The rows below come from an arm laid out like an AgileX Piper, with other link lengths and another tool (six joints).
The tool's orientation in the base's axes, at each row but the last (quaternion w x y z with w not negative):
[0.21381 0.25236 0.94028 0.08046]
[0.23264 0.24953 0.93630 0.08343]
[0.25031 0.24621 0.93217 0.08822]
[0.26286 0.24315 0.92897 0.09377]
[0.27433 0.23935 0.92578 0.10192]
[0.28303 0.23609 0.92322 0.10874]
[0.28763 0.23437 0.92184 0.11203]
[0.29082 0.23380 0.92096 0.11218]
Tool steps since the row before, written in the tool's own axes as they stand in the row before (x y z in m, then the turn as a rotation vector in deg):
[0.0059 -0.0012 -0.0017 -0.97 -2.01 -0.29]
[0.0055 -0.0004 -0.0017 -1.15 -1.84 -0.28]
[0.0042 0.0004 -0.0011 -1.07 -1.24 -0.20]
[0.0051 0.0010 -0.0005 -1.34 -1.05 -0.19]
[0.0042 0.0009 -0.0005 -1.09 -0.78 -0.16]
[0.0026 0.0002 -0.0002 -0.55 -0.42 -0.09]
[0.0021 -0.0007 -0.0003 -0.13 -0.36 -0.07]
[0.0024 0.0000 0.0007 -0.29 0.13 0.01]
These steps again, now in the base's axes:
[-0.0059 0.0019 -0.0009 -0.26 -2.23 0.09]
[-0.0052 0.0024 -0.0008 -0.04 -2.18 0.20]
[-0.0036 0.0024 -0.0007 0.19 -1.62 0.27]
[-0.0037 0.0034 -0.0015 0.47 -1.59 0.44]
[-0.0030 0.0028 -0.0012 0.41 -1.23 0.38]
[-0.0019 0.0015 -0.0010 0.19 -0.64 0.19]
[-0.0020 0.0004 -0.0010 -0.08 -0.38 0.00]
[-0.0013 0.0012 -0.0017 0.26 -0.03 0.18]

